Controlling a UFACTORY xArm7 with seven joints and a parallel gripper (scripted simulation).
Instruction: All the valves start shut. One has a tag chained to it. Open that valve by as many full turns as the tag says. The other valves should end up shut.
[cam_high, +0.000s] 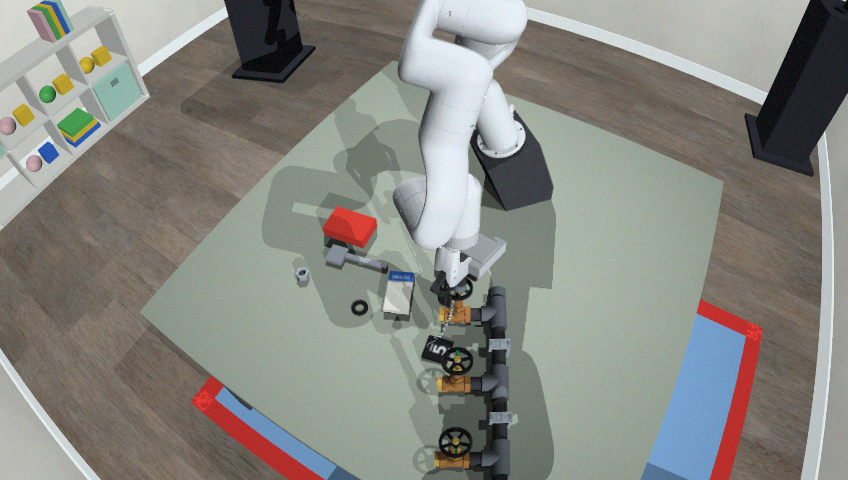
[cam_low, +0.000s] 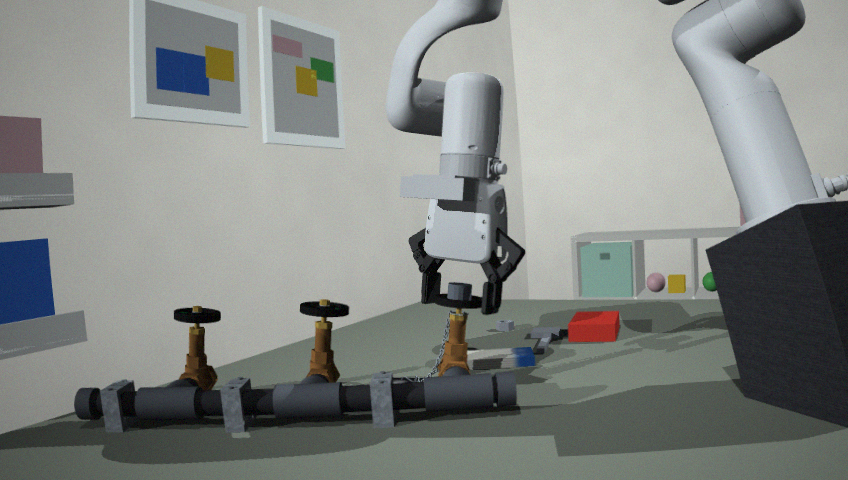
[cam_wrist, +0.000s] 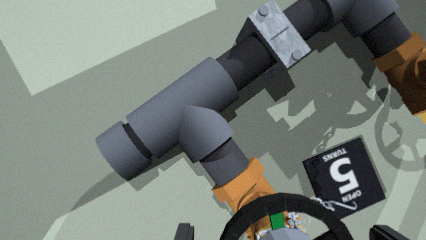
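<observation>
My hand is 20 mm below the grey cap. The rest, counted from my hand: black washer (230 mm to the right, 120 mm below, 50 mm ahead); blue box (150 mm to the right, 110 mm below, 10 mm behind); black tag (120 mm below, 100 mm ahead, 20 mm to the right).
</observation>
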